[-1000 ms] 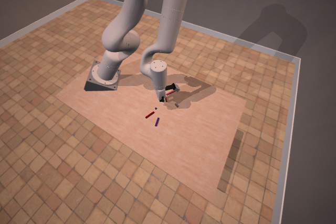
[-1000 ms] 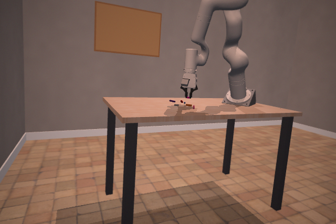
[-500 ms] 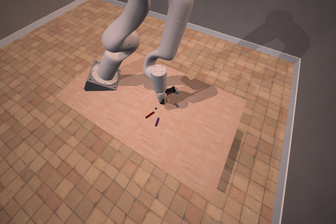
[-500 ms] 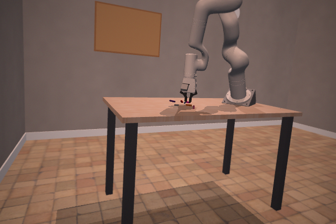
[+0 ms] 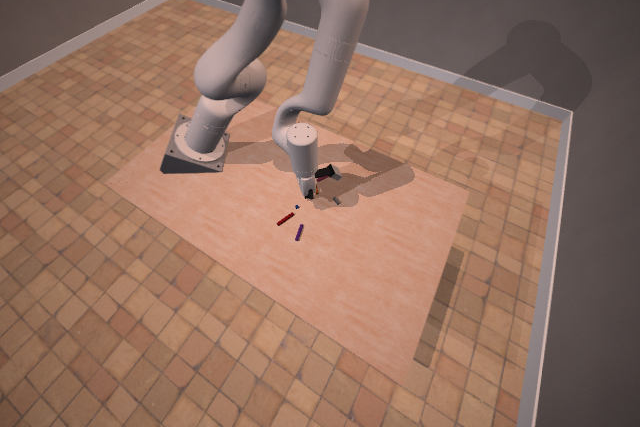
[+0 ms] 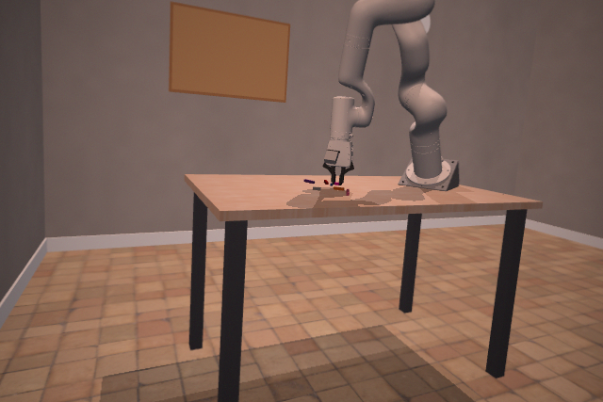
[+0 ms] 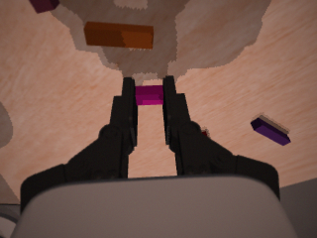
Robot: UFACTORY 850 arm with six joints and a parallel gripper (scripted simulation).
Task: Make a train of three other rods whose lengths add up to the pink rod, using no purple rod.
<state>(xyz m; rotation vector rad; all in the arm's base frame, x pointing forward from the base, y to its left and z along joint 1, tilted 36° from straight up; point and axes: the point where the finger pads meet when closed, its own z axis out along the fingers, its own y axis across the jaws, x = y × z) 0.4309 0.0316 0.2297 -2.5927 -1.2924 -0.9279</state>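
Right now the magenta rod is 2 cm below my hand. Also, from my hand: blue rod (6 cm to the right, 3 cm below); grey rod (10 cm ahead, 5 cm to the left, 3 cm below); orange rod (1 cm ahead, 4 cm to the left, 3 cm below).
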